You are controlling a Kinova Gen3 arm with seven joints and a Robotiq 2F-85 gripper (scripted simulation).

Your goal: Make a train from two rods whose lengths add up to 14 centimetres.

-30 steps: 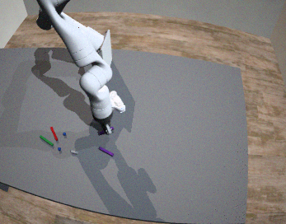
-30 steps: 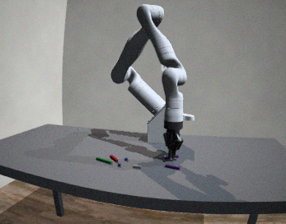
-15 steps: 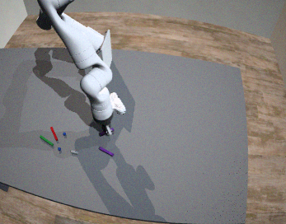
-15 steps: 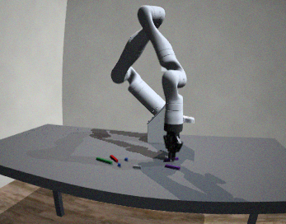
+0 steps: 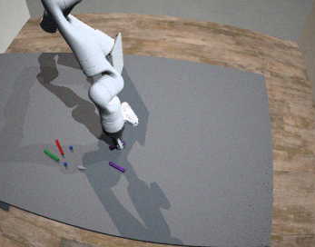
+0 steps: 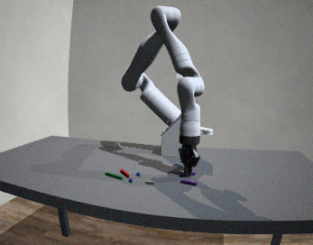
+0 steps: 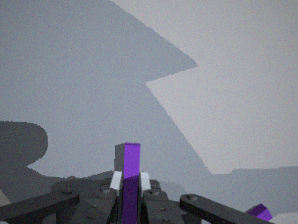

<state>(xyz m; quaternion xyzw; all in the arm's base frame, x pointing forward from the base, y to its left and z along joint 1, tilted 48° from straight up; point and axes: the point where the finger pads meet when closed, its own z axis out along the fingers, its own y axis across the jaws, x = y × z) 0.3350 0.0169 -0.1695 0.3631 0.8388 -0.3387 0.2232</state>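
Right now my hand is 110 mm short of the green rod, 250 mm to the left of it and 20 mm above it. Round my hand: red rod 70 mm ahead, 230 mm to the right, 20 mm below; then grey rod 120 mm ahead, 100 mm to the right, 20 mm below.
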